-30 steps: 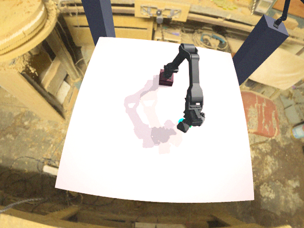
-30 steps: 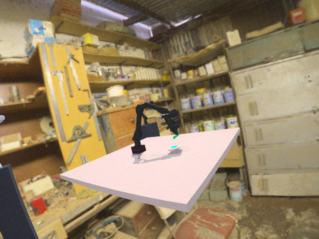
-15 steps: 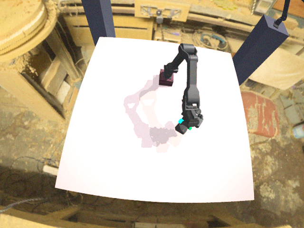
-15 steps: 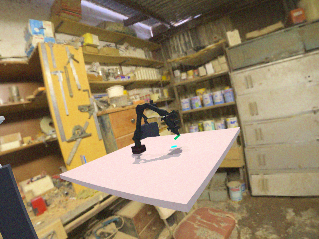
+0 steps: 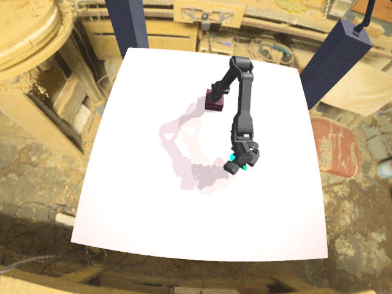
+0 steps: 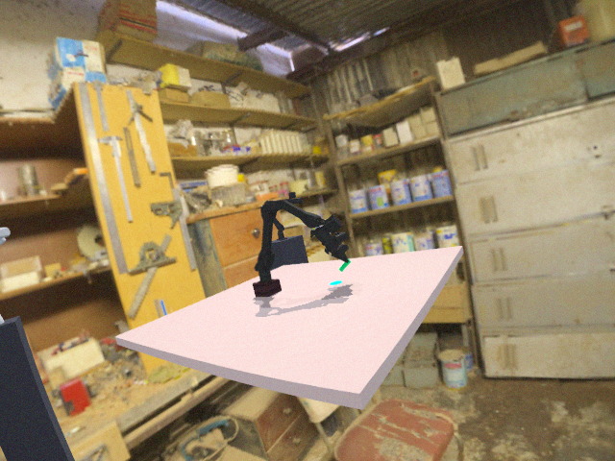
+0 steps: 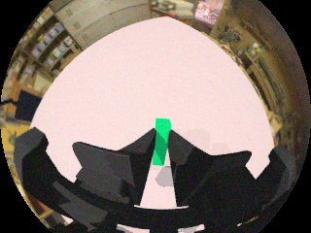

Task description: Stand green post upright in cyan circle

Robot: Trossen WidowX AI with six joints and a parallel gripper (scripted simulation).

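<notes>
Right now the cyan circle is 9 cm below my gripper tip, 8 cm behind it and 3 cm to the right of it. From my gripper tip the other things lie so: green post: 1 cm to the right, 1 cm below, 1 cm behind.
</notes>
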